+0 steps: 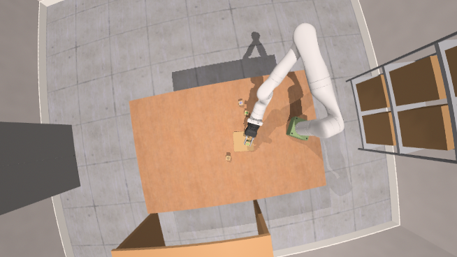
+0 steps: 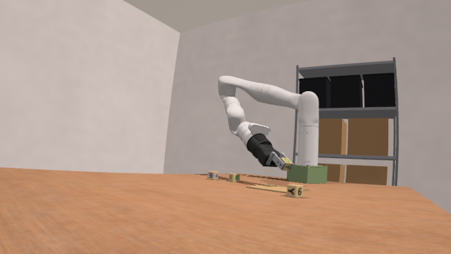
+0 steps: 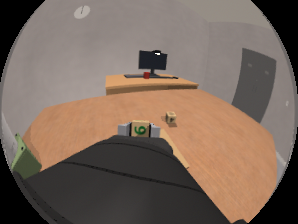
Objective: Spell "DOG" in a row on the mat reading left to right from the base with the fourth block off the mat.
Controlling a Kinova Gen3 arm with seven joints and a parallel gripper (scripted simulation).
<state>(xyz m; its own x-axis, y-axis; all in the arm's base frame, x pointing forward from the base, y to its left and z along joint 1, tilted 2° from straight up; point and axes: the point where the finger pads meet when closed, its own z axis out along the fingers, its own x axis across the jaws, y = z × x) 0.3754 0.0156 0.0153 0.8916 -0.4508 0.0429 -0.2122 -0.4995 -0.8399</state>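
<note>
My hand is 20 mm short of the tan mat, 10 mm to the left of it and 80 mm above it. From my hand the other things lie so: green-lettered block: 40 mm behind, 200 mm to the right, 60 mm below; then wooden block: right at my hand; then blue-lettered block: 10 mm behind, 270 mm to the right, 60 mm below.
</note>
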